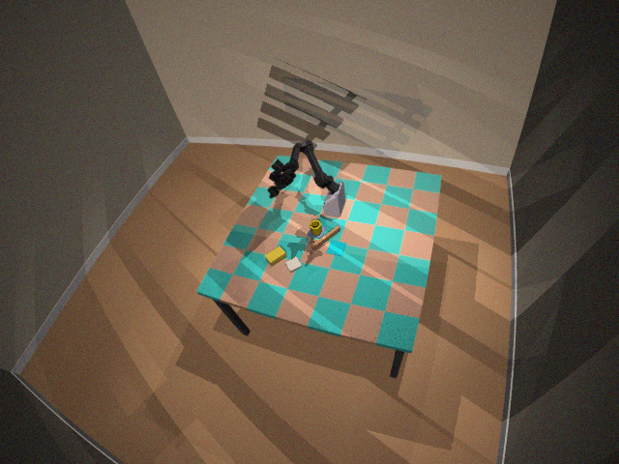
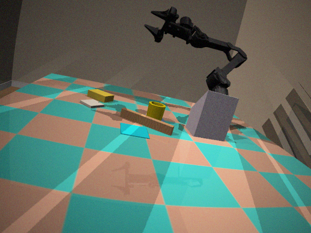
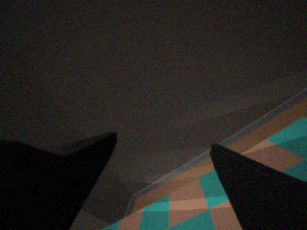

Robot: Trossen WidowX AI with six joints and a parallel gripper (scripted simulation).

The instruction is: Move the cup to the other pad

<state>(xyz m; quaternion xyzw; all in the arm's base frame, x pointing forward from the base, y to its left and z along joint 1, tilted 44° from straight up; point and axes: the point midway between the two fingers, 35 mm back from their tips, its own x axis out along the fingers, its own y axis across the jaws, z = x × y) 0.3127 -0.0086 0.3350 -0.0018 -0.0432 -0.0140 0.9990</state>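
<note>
My gripper tip is now 10 cm past the yellow cup, 15 cm to the right of it and 38 cm above it. From my gripper tip the other things lie so: blue pad (10 cm behind, 15 cm to the left, 42 cm below); then white flat tile (16 cm ahead, 7 cm to the left, 41 cm below); then wooden bar (5 cm behind, 22 cm to the left, 41 cm below).
</note>
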